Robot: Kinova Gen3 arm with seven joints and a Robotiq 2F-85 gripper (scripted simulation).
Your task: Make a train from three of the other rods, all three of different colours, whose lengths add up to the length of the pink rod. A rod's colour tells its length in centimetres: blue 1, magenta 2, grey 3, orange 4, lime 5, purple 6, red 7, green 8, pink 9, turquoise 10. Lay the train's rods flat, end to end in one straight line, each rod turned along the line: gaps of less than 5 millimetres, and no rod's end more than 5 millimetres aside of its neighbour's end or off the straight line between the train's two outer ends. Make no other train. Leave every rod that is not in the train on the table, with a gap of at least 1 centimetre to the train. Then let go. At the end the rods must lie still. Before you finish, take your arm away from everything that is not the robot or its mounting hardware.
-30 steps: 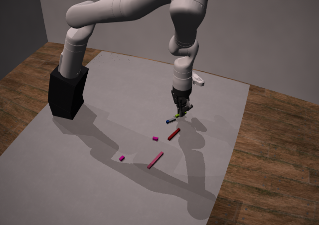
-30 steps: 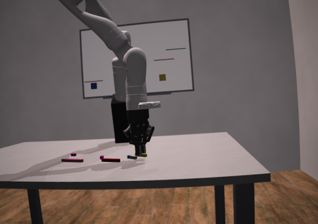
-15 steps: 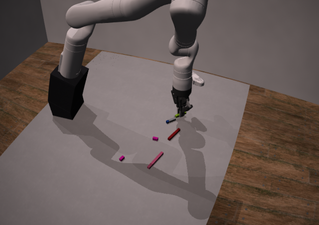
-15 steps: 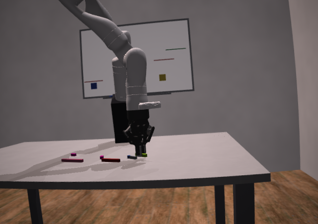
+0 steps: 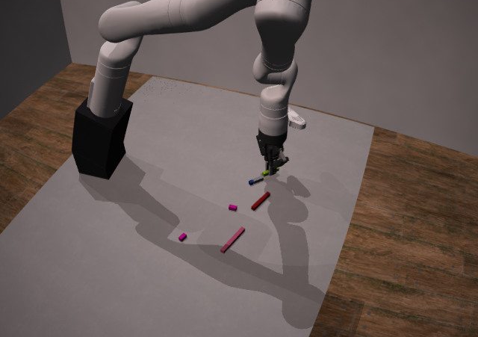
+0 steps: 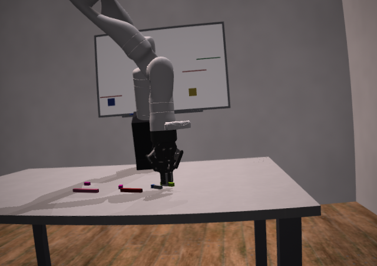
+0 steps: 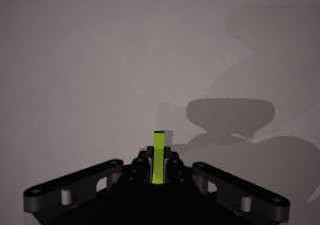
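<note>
The lime rod is 10 mm below my hand. The rest, counted from my hand: blue rod (50 mm behind, 40 mm to the right, 30 mm below); then red rod (10 mm behind, 110 mm to the right, 30 mm below); then grey rod (30 mm behind, 30 mm to the right, 30 mm below).
</note>
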